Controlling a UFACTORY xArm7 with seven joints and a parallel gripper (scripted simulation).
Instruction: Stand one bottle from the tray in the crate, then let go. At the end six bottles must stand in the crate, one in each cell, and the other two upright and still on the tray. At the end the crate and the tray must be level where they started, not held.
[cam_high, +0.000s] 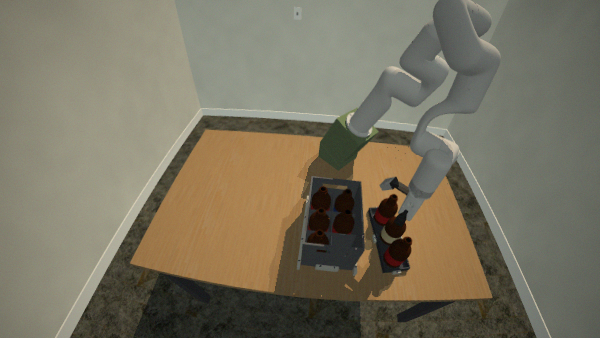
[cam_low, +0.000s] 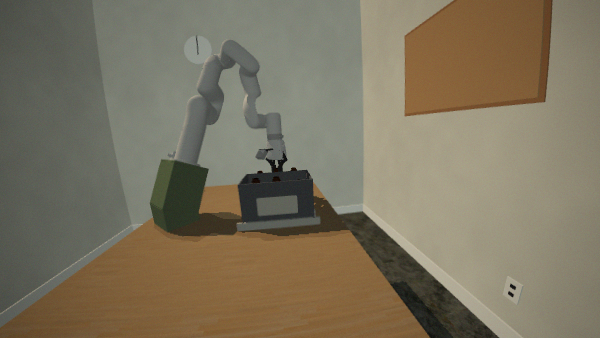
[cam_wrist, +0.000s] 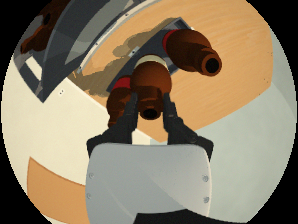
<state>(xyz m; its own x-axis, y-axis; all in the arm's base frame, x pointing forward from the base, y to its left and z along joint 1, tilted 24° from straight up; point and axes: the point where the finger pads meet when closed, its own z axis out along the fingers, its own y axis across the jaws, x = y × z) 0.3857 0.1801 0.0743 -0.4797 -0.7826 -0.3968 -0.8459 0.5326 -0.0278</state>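
Now: the bottle 70 mm below my hand. Also, from my hand: grey crate 30 mm ahead, 230 mm to the right, 80 mm below; then narrow tray 150 mm below.
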